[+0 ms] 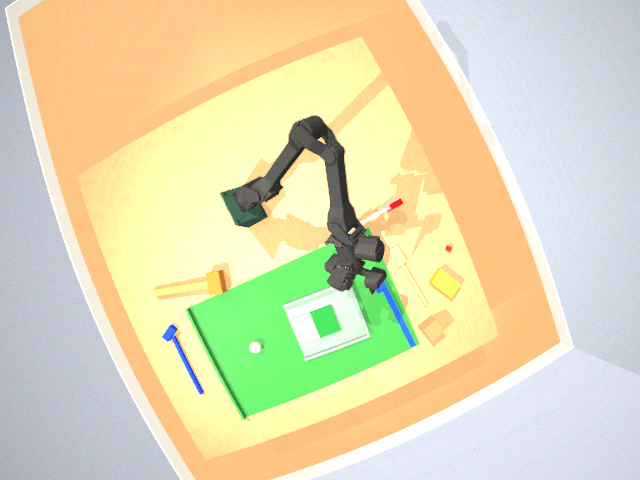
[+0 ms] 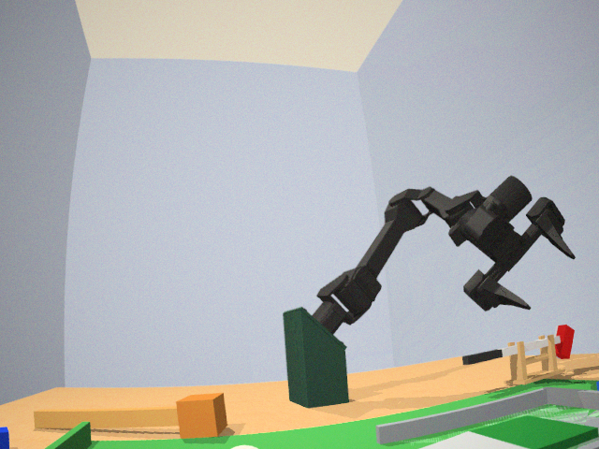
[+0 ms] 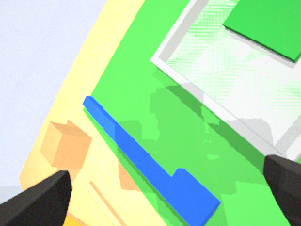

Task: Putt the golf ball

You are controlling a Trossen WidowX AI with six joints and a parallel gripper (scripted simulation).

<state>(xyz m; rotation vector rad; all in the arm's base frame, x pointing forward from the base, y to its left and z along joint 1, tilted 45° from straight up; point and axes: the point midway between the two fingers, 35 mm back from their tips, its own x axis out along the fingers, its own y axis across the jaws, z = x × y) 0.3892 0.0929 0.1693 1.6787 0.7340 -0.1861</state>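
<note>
Right now the wooden rack is 17 cm behind my gripper tip, 14 cm to the left of it and 12 cm below it. Also, from my gripper tip: small red cube 7 cm ahead, 36 cm to the left, 15 cm below; then yellow block 17 cm ahead, 28 cm to the left, 15 cm below; then white golf ball 3 cm ahead, 43 cm to the right, 14 cm below.
</note>
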